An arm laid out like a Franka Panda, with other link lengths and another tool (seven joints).
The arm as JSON. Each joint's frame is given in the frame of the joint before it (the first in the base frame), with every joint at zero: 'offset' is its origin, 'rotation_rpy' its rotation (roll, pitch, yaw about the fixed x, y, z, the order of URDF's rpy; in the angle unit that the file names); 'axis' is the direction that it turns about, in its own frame. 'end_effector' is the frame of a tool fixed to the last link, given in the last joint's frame.
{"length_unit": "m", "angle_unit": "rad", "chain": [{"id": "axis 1", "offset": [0.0, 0.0, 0.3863], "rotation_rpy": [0.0, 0.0, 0.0], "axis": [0.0, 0.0, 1.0]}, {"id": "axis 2", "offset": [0.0, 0.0, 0.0], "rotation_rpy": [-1.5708, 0.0, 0.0], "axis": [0.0, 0.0, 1.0]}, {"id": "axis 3", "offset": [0.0, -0.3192, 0.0], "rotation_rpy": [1.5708, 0.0, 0.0], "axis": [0.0, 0.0, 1.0]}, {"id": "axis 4", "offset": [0.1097, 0.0, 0.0], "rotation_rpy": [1.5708, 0.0, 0.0], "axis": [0.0, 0.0, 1.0]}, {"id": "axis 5", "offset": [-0.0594, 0.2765, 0.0], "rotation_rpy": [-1.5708, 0.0, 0.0], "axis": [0.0, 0.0, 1.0]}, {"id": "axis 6", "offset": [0.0, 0.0, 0.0], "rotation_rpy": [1.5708, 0.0, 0.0], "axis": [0.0, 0.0, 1.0]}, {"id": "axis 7", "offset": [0.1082, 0.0, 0.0], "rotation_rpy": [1.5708, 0.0, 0.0], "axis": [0.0, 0.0, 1.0]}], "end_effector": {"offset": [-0.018, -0.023, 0.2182], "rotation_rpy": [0.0, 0.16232, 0.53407]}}
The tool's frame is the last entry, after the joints.
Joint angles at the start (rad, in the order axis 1, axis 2, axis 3, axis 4, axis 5, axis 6, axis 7):
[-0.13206, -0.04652, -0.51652, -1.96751, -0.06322, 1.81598, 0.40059]
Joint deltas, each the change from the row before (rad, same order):
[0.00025, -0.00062, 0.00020, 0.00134, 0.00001, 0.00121, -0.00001]
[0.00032, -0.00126, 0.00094, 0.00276, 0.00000, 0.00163, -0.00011]
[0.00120, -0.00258, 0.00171, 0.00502, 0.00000, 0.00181, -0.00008]
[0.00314, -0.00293, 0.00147, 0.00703, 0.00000, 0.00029, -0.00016]
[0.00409, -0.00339, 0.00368, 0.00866, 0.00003, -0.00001, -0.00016]
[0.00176, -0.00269, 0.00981, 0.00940, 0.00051, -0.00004, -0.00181]
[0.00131, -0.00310, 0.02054, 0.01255, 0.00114, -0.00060, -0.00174]
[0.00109, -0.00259, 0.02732, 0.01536, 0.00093, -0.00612, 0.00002]
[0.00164, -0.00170, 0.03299, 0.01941, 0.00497, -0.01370, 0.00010]
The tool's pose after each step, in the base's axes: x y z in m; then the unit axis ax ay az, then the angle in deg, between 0 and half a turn. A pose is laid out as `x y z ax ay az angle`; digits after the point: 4 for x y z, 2 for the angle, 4 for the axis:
0.3699 -0.2610 0.4408 0.7132 -0.7009 0.0071 170.48
0.3711 -0.2612 0.4424 0.7135 -0.7006 0.0098 170.56
0.3731 -0.2611 0.4454 0.7142 -0.6998 0.0143 170.70
0.3756 -0.2606 0.4492 0.7155 -0.6984 0.0193 170.86
0.3791 -0.2590 0.4537 0.7177 -0.6959 0.0253 171.04
0.3838 -0.2559 0.4584 0.7217 -0.6915 0.0316 171.24
0.3916 -0.2490 0.4646 0.7289 -0.6834 0.0399 171.50
0.4003 -0.2389 0.4712 0.7377 -0.6735 0.0469 171.71
0.4099 -0.2250 0.4785 0.7480 -0.6617 0.0518 172.07

